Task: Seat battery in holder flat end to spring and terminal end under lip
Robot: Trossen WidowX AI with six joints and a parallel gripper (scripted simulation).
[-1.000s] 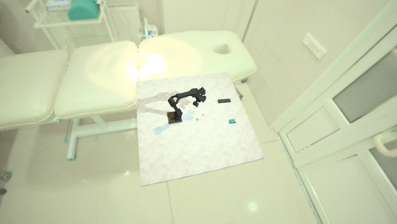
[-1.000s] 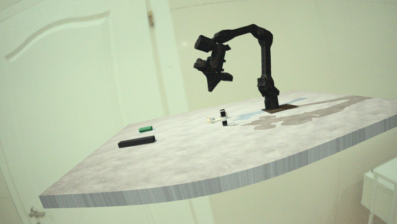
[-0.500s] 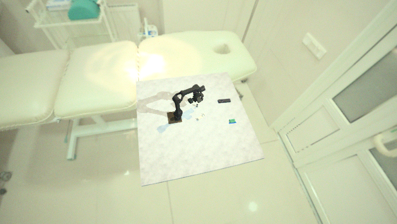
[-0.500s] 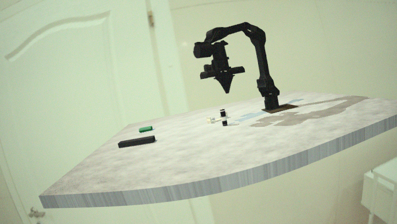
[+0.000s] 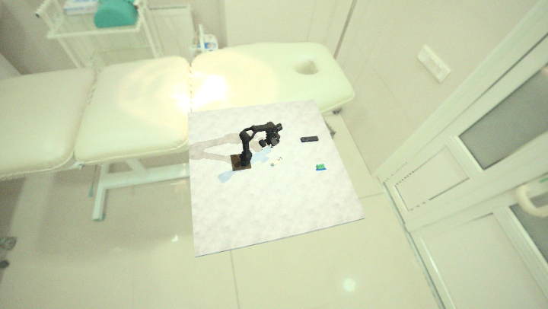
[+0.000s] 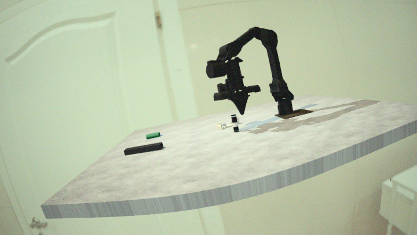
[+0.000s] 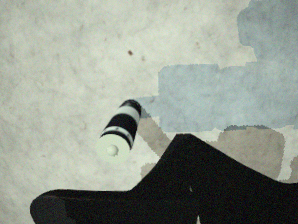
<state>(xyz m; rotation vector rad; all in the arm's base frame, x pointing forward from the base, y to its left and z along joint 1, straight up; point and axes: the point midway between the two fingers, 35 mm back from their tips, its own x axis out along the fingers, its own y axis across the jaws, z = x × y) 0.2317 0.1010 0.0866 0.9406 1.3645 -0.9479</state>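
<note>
My gripper tip is 4 cm short of the battery, 1 cm to the right of it and 2 cm above it. From my gripper tip the other things lie so: black bar: 40 cm ahead, 2 cm to the left, 4 cm below.
</note>
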